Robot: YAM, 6 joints.
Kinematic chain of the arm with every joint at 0, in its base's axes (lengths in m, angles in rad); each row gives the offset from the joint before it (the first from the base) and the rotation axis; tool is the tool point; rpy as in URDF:
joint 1: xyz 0 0 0.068 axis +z
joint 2: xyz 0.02 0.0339 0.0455 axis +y
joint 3: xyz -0.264 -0.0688 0 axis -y
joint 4: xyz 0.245 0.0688 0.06 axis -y
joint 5: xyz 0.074 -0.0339 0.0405 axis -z
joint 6: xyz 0.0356 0 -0.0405 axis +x
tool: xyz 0 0 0 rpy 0 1.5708 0
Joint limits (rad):
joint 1: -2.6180..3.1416
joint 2: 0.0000..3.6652
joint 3: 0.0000..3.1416
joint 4: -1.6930..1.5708
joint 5: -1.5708..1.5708
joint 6: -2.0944..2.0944
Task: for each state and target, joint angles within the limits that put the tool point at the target. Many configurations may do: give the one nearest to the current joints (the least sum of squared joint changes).
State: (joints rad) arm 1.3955 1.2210 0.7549 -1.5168 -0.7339 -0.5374
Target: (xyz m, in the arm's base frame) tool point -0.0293 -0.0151 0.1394
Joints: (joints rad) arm 1.3570 1.4427 0.0036 -1.6930 -0.7956 -0.5374
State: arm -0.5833 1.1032 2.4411 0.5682 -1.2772 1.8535
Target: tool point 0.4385 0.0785 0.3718
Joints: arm 0.0996 1.9186 1.6728 0.3858 -1.3236 1.8535
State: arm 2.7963 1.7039 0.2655 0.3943 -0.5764 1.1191
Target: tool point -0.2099 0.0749 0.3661
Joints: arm 2.7100 0.9751 0.7354 0.5737 -0.5890 1.1191
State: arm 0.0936 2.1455 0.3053 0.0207 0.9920 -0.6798
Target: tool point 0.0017 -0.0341 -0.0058
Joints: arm -0.3032 2.6791 0.1175 0.0484 1.1196 -0.6798
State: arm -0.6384 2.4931 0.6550 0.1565 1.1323 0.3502
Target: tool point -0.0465 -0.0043 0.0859
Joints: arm -0.6394 2.9051 0.0000 -0.5290 1.0682 0.3502
